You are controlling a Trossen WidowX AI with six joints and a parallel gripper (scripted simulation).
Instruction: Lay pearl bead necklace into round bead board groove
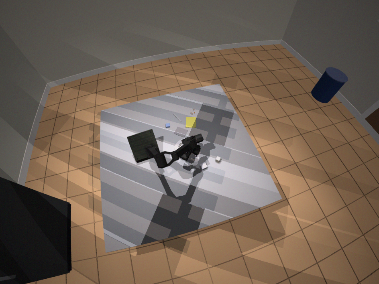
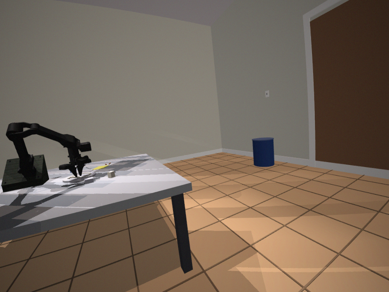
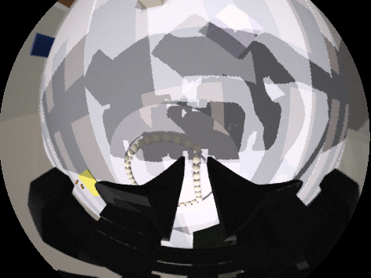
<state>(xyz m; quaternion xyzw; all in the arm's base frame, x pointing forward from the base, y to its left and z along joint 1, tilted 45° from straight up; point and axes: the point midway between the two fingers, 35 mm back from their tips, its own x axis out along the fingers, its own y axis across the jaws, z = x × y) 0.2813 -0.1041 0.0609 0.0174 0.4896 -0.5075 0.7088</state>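
Now: the round bead board 50 mm to the left of my gripper tip and 10 mm below it. From my gripper tip the other things lie so: grey card 10 mm ahead, 230 mm to the left, 20 mm below; then beige cube 190 mm ahead, 130 mm to the right; then white block 70 mm ahead, 140 mm to the right, 10 mm below.
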